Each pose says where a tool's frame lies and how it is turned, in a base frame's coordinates. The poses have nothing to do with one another.
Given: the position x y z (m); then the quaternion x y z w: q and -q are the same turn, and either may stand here.
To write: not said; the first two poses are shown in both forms.
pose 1, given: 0.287, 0.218, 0.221, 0.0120, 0.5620, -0.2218, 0.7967
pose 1, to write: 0.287, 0.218, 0.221, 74.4, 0.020, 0.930, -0.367
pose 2, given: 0.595, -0.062, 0.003, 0.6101, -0.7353, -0.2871, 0.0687
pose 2, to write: 0.595, -0.062, 0.003, 172.1, 0.612, -0.737, -0.288
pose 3, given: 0.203, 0.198, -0.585, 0.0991, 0.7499, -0.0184, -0.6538
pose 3, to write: 0.203, 0.198, -0.585, 98.3, -0.131, -0.991, 0.024
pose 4, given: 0.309, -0.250, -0.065, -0.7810, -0.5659, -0.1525, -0.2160
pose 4, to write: 0.309, -0.250, -0.065, 155.1, 0.800, 0.580, 0.156
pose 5, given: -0.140, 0.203, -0.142, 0.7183, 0.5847, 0.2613, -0.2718
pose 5, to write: -0.140, 0.203, -0.142, 148.5, -0.746, -0.608, -0.272
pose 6, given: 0.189, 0.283, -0.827, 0.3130, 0.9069, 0.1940, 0.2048
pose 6, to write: 0.189, 0.283, -0.827, 156.4, 0.320, 0.927, 0.198
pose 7, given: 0.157, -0.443, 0.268, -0.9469, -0.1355, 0.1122, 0.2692
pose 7, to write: 0.157, -0.443, 0.268, 148.8, -0.983, -0.141, 0.116
